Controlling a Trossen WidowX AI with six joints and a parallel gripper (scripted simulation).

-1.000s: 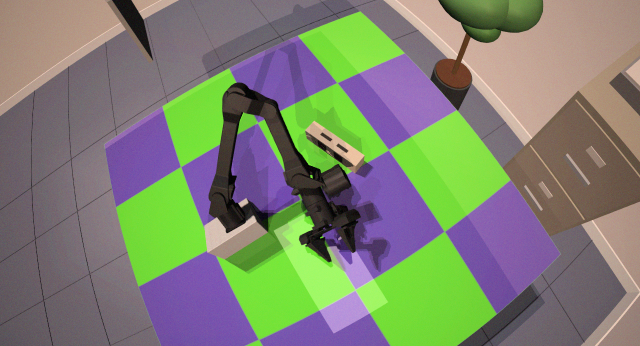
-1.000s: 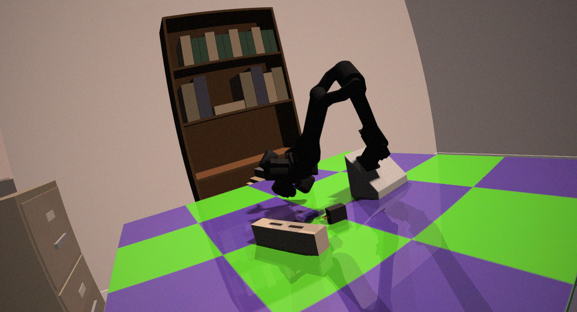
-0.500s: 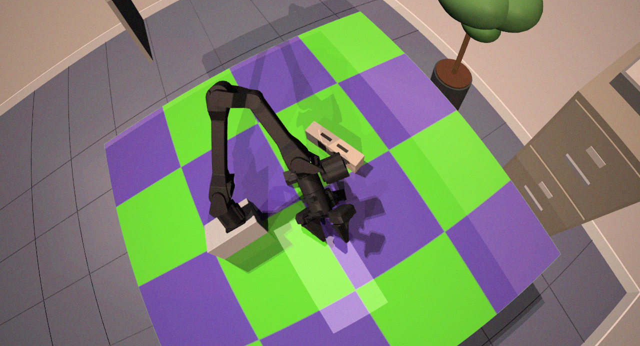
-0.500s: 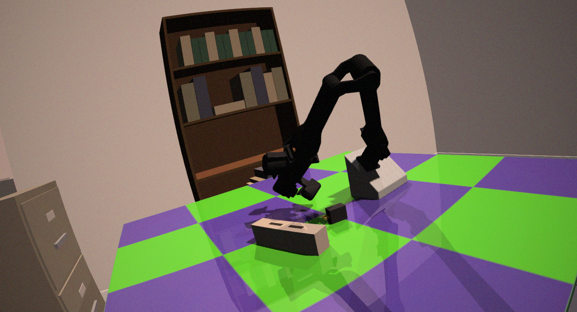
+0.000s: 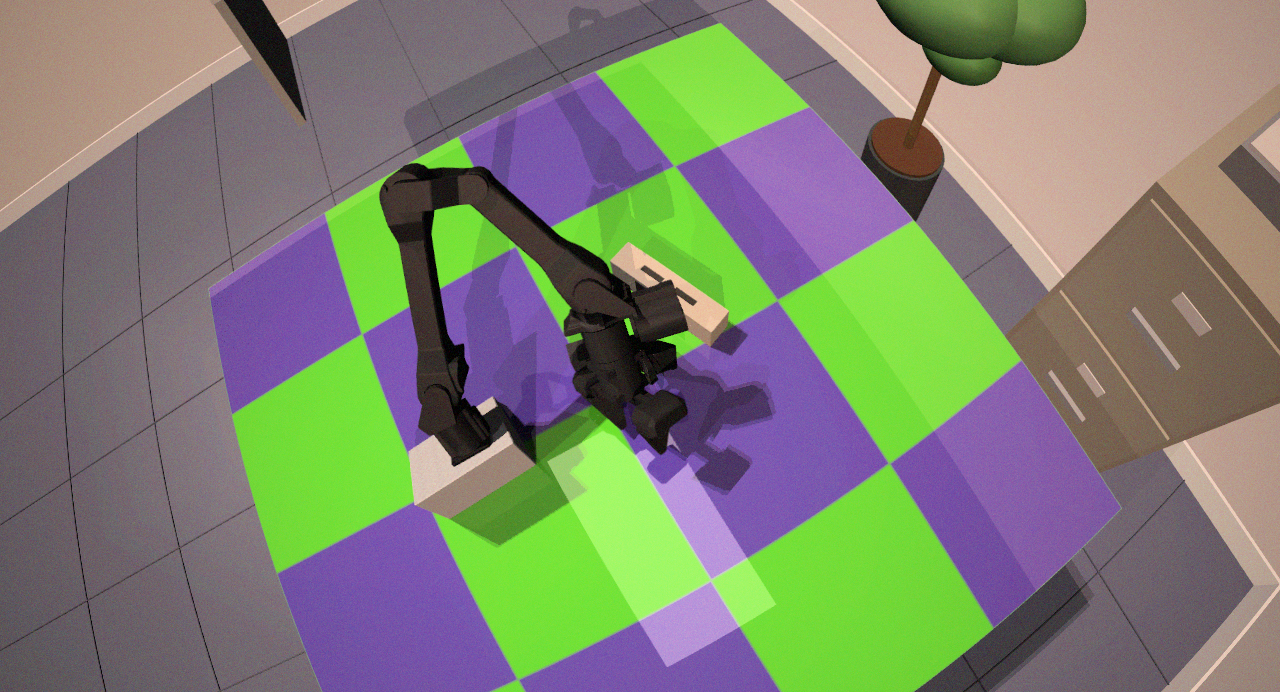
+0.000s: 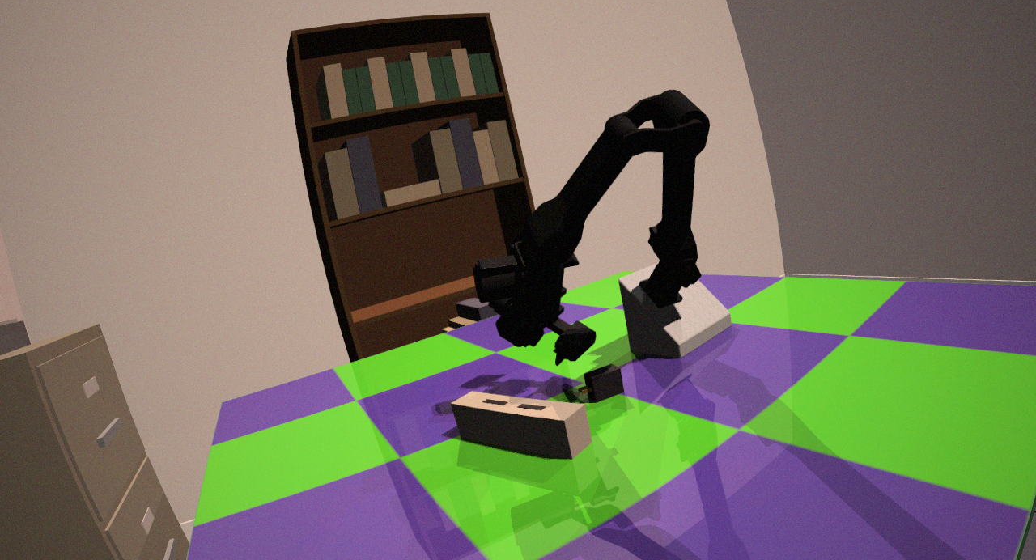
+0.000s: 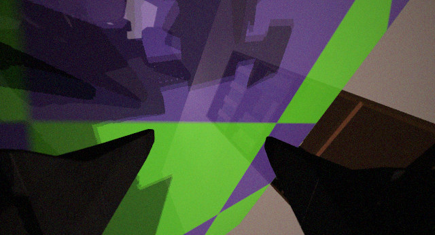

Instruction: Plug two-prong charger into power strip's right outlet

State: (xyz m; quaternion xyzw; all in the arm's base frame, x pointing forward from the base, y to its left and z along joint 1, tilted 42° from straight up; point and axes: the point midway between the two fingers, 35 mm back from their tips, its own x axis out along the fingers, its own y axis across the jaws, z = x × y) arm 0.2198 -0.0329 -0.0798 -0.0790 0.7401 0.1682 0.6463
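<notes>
Now: the two-prong charger 10 mm ahead of my gripper tip, 170 mm to the left of it and 30 mm below it.
</notes>
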